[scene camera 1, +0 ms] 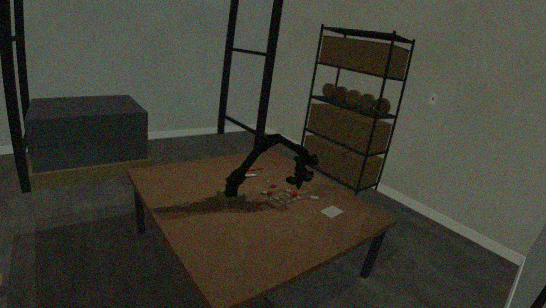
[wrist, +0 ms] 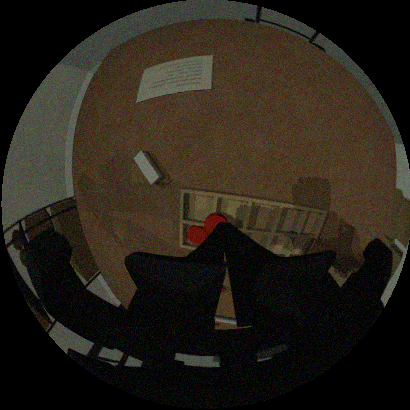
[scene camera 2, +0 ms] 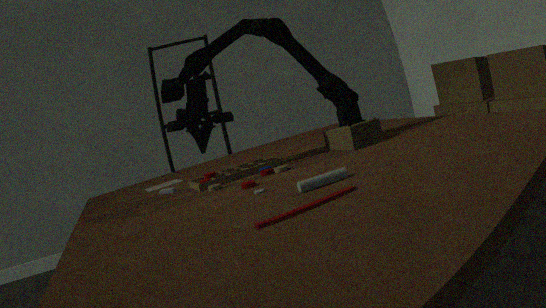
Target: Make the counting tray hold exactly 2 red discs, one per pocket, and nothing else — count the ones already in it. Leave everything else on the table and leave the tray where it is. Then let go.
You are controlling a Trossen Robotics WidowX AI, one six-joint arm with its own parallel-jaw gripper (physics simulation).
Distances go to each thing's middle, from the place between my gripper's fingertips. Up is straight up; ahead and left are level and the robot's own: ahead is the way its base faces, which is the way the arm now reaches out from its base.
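With the wooden counting tray point(scene camera 2: 243, 170) as the reference, my hand is 6 cm beyond it, 7 cm above it and 2 cm to the right of it. Going by their middles, the tray is the nearest to my hand of the things named here. As for the grey flat card point(wrist: 191, 73), it is 14 cm ahead of my hand, 19 cm to the right of it and 8 cm below it.
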